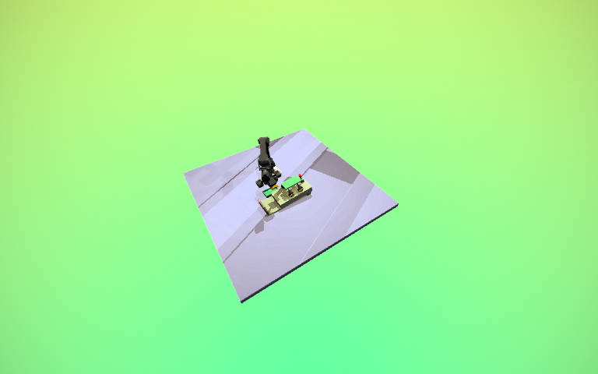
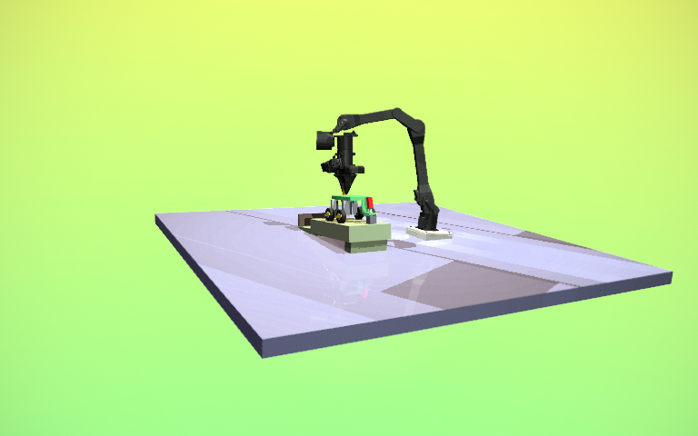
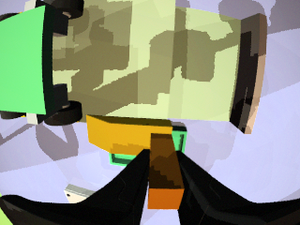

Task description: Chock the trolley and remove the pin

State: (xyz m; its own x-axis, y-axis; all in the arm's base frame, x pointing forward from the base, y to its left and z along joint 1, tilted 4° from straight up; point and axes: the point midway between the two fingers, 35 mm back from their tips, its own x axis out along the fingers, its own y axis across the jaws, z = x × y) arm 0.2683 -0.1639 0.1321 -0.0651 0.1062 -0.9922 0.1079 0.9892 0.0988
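Right now the red-headed stop pin is 24 cm to the left of my gripper tip, 6 cm ahead of it and 1 cm below it. From my gripper tip the other things lie so: trolley 14 cm to the left, 7 cm ahead, 3 cm below; green tray 15 cm below, 7 cm behind, 3 cm to the left; yellow chock 2 cm to the left, 1 cm below.
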